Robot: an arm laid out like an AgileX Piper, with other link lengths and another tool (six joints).
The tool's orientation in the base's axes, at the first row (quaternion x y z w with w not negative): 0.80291, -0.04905, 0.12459, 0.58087
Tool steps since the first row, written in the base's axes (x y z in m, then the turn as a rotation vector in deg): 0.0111, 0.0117, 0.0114, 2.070, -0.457, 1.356; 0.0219, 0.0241, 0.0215, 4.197, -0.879, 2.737; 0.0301, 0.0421, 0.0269, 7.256, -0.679, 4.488; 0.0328, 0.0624, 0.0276, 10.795, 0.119, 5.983; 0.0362, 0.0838, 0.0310, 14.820, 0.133, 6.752; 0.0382, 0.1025, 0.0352, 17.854, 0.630, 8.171
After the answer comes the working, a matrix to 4 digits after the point.
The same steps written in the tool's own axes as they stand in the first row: 0.0144, 0.0043, -0.0128, 2.314, 0.932, 0.329; 0.0282, 0.0072, -0.0260, 4.692, 1.863, 0.626; 0.0387, 0.0045, -0.0434, 8.105, 2.727, 0.360; 0.0428, -0.0019, -0.0624, 11.954, 3.057, -0.328; 0.0484, -0.0064, -0.0831, 16.033, 2.861, 0.009; 0.0526, -0.0090, -0.1017, 19.356, 3.329, -0.444
The tool's axes in the first row as the columns of a matrix, in the base's axes (rounded; the answer above uses it unrounded):
0.9641, -0.2235, 0.1431
0.0660, -0.3204, -0.9450
0.2571, 0.9205, -0.2941

